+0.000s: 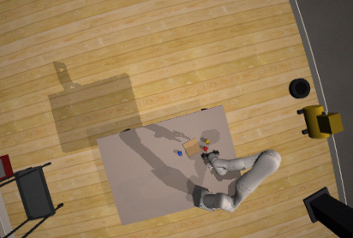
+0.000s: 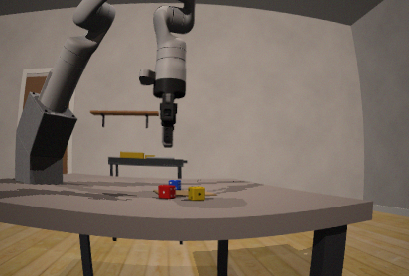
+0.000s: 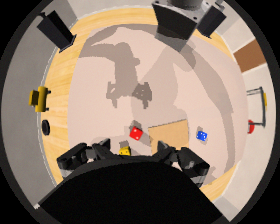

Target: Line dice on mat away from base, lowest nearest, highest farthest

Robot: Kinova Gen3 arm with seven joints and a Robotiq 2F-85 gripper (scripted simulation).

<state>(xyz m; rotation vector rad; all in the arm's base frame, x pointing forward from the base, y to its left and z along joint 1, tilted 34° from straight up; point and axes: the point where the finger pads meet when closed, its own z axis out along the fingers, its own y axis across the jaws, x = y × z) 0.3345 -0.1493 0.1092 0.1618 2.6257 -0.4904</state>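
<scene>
The red die is 110 mm below my hand. Round my hand: yellow die 110 mm below, 60 mm ahead, 40 mm to the right; tan mat 120 mm below, 110 mm to the left, 60 mm ahead; blue die 240 mm to the left, 110 mm below, 70 mm ahead.
</scene>
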